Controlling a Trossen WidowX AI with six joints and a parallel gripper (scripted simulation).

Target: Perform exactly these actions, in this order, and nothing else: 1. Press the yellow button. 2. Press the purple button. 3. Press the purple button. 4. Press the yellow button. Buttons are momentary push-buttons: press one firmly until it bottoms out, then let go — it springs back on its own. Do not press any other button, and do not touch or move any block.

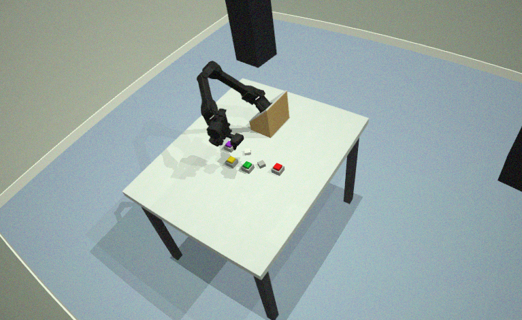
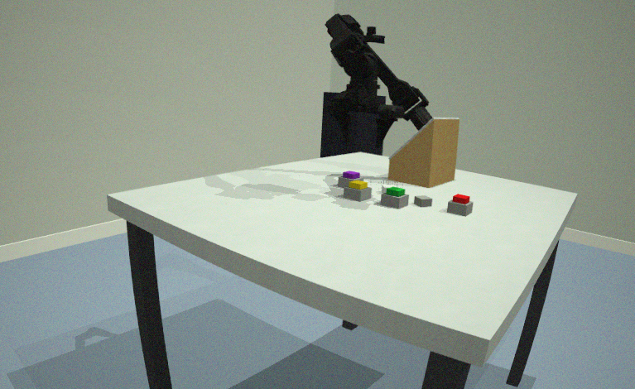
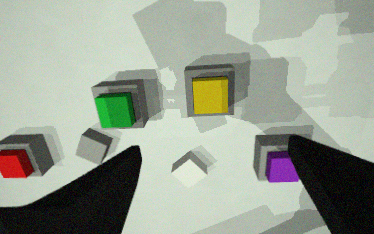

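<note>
Now: gripper tip 90 mm above the yellow button. The rest, counted from my gripper tip: green button 20 mm behind, 90 mm to the left, 90 mm below; purple button 80 mm behind, 90 mm to the right, 90 mm below; white block 100 mm behind, 10 mm to the left, 120 mm below.
</note>
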